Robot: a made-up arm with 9 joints.
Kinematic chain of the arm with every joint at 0, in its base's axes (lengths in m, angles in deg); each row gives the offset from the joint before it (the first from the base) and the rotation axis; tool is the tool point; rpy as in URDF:
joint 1: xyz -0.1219 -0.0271 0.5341 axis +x
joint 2: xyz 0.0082 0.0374 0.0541 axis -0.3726 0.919 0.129
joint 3: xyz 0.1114 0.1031 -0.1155 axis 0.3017 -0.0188 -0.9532
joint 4: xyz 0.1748 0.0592 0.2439 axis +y
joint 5: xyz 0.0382 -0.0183 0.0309 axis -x
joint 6: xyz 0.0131 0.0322 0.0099 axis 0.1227 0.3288 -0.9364
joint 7: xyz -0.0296 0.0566 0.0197 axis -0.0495 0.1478 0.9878
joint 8: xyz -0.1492 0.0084 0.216 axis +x
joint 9: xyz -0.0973 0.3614 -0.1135 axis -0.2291 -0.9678 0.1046
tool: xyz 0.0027 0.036 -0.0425 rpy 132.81 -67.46 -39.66
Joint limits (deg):
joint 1: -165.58..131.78
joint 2: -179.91..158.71
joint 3: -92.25..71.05
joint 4: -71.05..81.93
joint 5: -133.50..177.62
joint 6: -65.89..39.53
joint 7: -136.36..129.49
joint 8: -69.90..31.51
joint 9: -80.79..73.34
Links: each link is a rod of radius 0.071 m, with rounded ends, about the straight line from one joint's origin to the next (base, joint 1, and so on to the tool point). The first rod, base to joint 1, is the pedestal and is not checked.
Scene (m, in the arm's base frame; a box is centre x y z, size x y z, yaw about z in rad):
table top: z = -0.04
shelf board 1: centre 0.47 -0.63 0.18 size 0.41 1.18 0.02 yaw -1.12
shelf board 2: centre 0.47 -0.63 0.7 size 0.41 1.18 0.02 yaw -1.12
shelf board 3: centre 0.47 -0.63 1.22 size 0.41 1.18 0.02 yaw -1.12
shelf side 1: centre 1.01 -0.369 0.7 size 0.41 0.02 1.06 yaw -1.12
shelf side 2: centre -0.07 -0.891 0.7 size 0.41 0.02 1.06 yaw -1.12
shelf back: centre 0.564 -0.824 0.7 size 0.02 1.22 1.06 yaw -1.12
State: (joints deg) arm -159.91 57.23 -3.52 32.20 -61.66 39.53 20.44 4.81 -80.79
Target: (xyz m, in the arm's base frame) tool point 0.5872 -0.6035 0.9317
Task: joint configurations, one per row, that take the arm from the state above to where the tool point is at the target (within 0.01 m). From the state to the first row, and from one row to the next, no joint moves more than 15 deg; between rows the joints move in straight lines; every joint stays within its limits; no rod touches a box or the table.
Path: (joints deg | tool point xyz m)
1: -161.07 64.84 -1.62 29.71 -72.54 37.41 29.31 3.68 -80.79 | 0.6895 -0.3666 0.4880
2: -162.24 72.46 0.27 27.22 -83.41 35.30 38.18 2.55 -80.79 | 0.6347 -0.2513 0.4889
3: -163.40 80.07 2.17 24.72 -94.29 33.18 47.06 1.42 -80.79 | 0.5483 -0.1551 0.4716
4: -164.13 91.48 0.29 28.27 -97.49 33.55 46.36 1.31 -80.79 | 0.5319 -0.1893 0.6334
5: -164.85 102.88 -1.59 31.82 -100.68 33.93 45.66 1.20 -80.79 | 0.4774 -0.2030 0.7904
6: -165.58 114.28 -3.47 35.37 -103.88 34.30 44.96 1.09 -80.79 | 0.3890 -0.1941 0.9317
7: -165.58 103.30 -4.33 37.42 -92.51 35.61 36.29 3.48 -80.79 | 0.4578 -0.2780 0.9799
8: -165.58 92.31 -5.19 39.47 -81.14 36.91 27.61 5.88 -80.79 | 0.5171 -0.3829 0.9953
9: -165.58 81.32 -6.05 41.53 -69.77 38.22 18.94 8.27 -80.79 | 0.5614 -0.4957 0.9774
10: -165.58 70.33 -6.91 43.58 -58.40 39.53 10.27 10.66 -80.79 | 0.5873 -0.6035 0.9316

